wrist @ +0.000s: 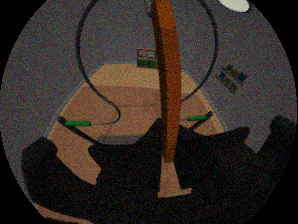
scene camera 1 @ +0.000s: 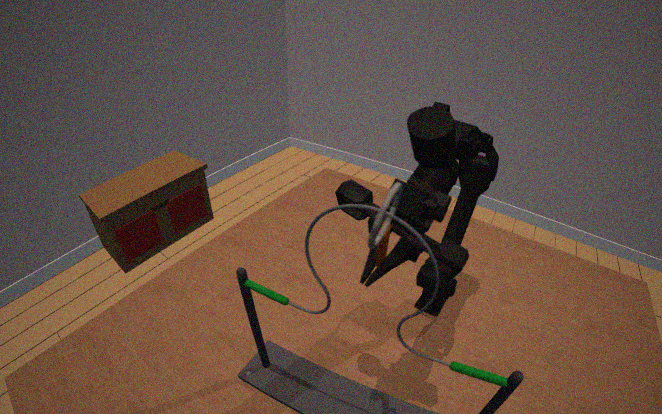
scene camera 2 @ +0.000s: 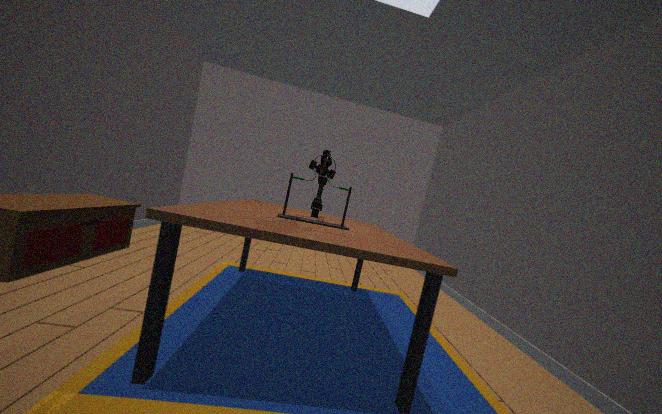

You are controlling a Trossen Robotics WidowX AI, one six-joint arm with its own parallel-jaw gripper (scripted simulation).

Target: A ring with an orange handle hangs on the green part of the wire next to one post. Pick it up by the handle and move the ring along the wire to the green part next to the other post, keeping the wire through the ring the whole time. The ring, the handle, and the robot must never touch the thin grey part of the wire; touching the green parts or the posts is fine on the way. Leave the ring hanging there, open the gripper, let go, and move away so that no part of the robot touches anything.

Path:
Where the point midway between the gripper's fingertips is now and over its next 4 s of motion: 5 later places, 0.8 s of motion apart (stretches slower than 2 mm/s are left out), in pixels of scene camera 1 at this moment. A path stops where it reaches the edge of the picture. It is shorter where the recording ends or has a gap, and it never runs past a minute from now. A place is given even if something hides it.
My gripper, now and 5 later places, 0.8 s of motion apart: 363,284; 351,275; 341,264; 335,252; 332,238; 335,224

